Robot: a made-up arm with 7 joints.
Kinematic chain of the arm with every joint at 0, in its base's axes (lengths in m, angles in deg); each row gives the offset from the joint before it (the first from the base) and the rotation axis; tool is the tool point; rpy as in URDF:
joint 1: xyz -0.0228 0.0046 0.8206 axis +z
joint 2: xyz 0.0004 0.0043 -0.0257 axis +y
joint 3: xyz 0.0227 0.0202 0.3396 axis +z
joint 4: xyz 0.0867 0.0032 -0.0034 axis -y
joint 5: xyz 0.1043 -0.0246 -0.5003 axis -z
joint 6: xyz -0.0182 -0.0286 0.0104 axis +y
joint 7: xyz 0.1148 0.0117 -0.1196 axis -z
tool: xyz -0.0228 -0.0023 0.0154 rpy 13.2 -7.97 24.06
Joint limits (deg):
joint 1: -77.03..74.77
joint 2: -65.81..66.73
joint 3: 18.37..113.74
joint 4: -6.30..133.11
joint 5: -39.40..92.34
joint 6: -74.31..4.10
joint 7: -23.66..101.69
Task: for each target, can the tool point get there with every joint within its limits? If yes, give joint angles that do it. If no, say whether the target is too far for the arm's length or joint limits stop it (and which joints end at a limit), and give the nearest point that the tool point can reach.
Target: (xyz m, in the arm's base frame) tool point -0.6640 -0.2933 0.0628
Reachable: no: joint limits stop it (at a limit: joint 1, joint 2, joint 3, joint 5, joint 7) | nearest point -0.6686 -0.1042 0.5937 | short by 0.564 m
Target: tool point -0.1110 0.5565 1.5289
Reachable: yes | joints -5.75 -21.43 90.18 120.09 68.13 -12.63 23.60
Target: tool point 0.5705 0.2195 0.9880
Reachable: yes | joints -32.44 -19.18 58.75 47.19 55.21 -8.49 41.35
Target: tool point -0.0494 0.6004 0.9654
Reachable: yes | joints 33.71 10.56 77.81 59.00 79.84 -64.95 80.15
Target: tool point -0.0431 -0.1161 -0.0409
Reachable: no: joint limits stop it (at a limit: joint 1, joint 2, joint 3, joint 6, joint 7) | nearest point 0.1044 -0.1350 0.2361 | short by 0.314 m
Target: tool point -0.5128 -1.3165 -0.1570
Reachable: no: too far | nearest point 0.2200 -0.7165 0.4186 | short by 1.108 m
